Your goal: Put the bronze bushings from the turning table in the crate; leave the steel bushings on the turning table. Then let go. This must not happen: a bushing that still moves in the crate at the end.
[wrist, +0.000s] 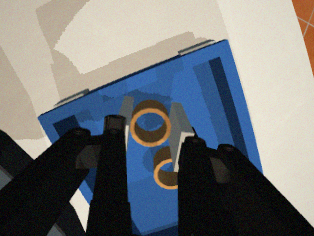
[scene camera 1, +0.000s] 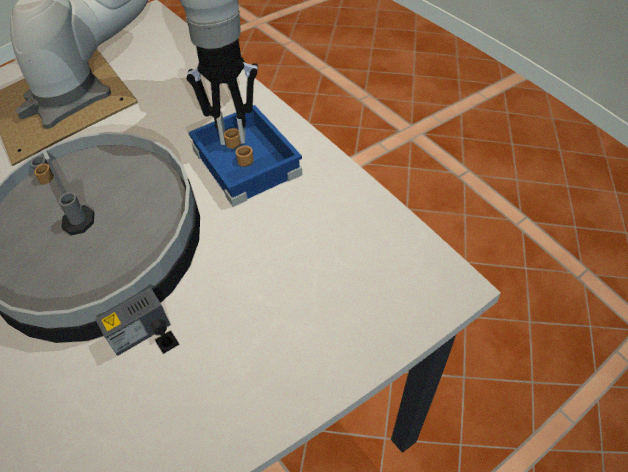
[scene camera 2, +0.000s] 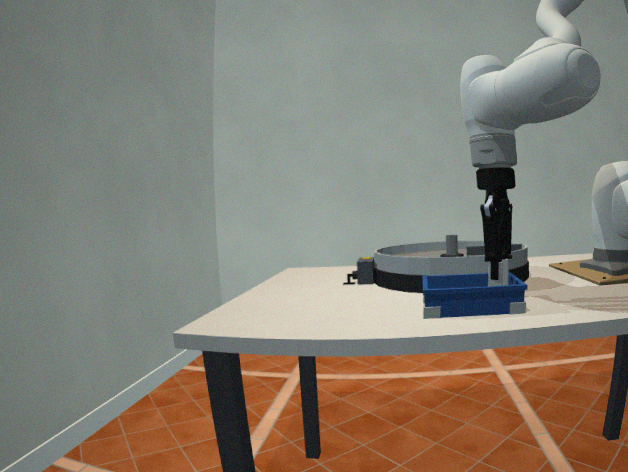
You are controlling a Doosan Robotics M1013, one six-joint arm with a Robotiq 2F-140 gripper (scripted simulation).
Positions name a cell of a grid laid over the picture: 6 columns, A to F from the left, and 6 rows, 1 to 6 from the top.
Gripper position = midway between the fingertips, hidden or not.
Note:
I see my gripper (scene camera 1: C2) and a crate (scene camera 1: C3).
My gripper is seen too in the wrist view (wrist: C3) and in scene camera 2 (scene camera 2: E4). The crate also shows in the wrist view (wrist: E3) and in scene camera 2 (scene camera 2: E4).

